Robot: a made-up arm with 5 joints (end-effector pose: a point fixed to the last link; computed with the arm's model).
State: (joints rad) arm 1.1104 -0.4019 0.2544 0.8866 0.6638
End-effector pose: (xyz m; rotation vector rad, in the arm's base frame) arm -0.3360 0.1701 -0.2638 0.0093 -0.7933 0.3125
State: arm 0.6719 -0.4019 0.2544 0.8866 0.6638
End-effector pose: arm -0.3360 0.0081 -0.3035 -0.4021 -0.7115 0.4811
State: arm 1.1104 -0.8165 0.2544 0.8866 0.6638
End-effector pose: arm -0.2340 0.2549 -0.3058 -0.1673 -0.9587 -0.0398
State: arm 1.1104 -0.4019 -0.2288 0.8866 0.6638
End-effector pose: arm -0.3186 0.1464 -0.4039 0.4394 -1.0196 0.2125
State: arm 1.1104 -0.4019 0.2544 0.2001 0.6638
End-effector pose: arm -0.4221 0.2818 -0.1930 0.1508 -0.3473 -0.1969
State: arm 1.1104 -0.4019 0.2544 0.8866 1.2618
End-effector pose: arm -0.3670 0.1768 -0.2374 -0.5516 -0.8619 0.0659
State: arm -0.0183 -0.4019 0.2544 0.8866 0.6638
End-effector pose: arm -0.3360 -0.2379 -0.2209 -1.0473 -0.5290 0.7237
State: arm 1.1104 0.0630 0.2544 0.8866 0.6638
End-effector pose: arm -0.3942 0.0407 -0.1996 0.2060 -0.5812 0.6946
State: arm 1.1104 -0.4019 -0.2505 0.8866 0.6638
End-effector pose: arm -0.3172 0.1469 -0.4102 0.4589 -1.0292 0.2077
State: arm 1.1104 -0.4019 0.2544 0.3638 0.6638
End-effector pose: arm -0.4093 0.2539 -0.2159 0.1182 -0.4559 -0.0771
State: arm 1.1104 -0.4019 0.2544 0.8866 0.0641
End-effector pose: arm -0.3118 0.1867 -0.2929 0.5718 -0.6755 0.5408
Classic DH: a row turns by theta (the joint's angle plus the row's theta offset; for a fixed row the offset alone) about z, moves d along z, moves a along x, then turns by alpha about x. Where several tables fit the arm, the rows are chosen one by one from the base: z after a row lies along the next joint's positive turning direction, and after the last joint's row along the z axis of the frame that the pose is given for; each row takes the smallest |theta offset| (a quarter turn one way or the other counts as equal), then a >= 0, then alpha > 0; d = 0 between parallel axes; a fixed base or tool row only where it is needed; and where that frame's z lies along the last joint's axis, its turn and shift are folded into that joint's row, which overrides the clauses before.
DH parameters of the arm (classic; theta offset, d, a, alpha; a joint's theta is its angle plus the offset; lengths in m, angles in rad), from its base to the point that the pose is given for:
base (fixed): 1.5708 0.08 0 1.5708
joint 1: -1.5708 -0.06 0.11 -1.5708
joint 2: 0 -0.21 0.37 -1.5708
joint 3: -1.5708 0.22 0.11 1.5708
joint 4: 0 0.24 0.01 -1.5708
joint 5: 0 0.23 -0.07 1.5708
tool (fixed): -1.5708 0 0 0

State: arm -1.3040 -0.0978 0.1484 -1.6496 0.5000
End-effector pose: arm -0.2973 -0.2293 -0.1589 -1.3553 -0.9274 -1.6175
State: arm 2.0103 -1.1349 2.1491 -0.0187 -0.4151
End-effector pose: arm 0.2357 0.7023 0.3377 0.2392 0.3337 -1.1044
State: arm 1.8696 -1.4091 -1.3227 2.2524 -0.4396
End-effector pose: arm 0.2823 0.3154 -0.2648 -0.5518 -2.6679 0.3302
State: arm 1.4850 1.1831 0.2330 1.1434 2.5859
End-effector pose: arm -0.2811 -0.2262 -0.1160 -0.3555 -1.5286 0.5370
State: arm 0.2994 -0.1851 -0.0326 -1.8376 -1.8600
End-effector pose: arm -0.1539 0.1970 -0.1914 1.5916 -1.6297 -1.4760
